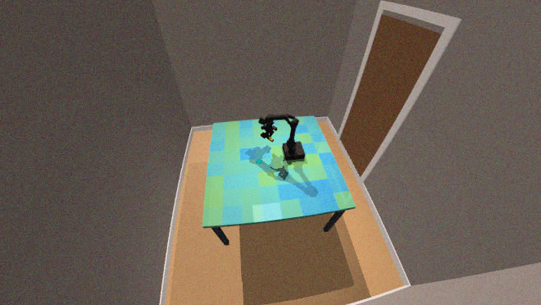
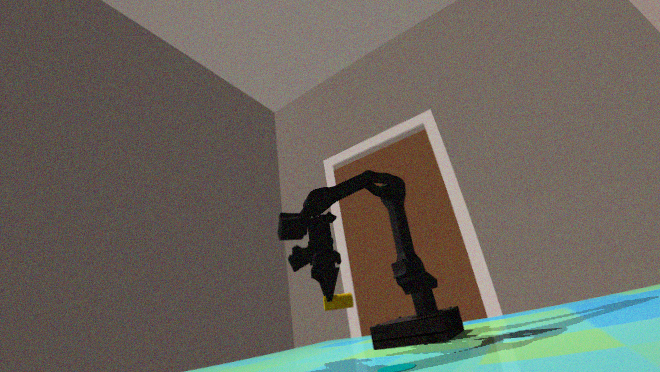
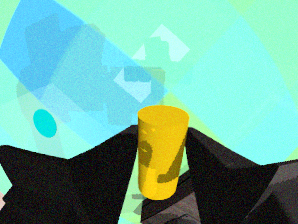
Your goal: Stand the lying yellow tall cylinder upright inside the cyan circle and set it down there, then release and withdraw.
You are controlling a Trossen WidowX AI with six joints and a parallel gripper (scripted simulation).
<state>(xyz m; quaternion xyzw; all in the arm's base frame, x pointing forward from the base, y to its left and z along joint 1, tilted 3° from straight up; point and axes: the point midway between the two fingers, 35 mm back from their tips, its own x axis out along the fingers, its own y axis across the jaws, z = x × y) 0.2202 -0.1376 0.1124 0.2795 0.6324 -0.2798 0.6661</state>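
My gripper tip is now 10 mm past the yellow tall cylinder and 20 mm to the right of it. The rest, counted from my gripper tip: cyan circle (110 mm ahead, 200 mm to the left, 130 mm below).
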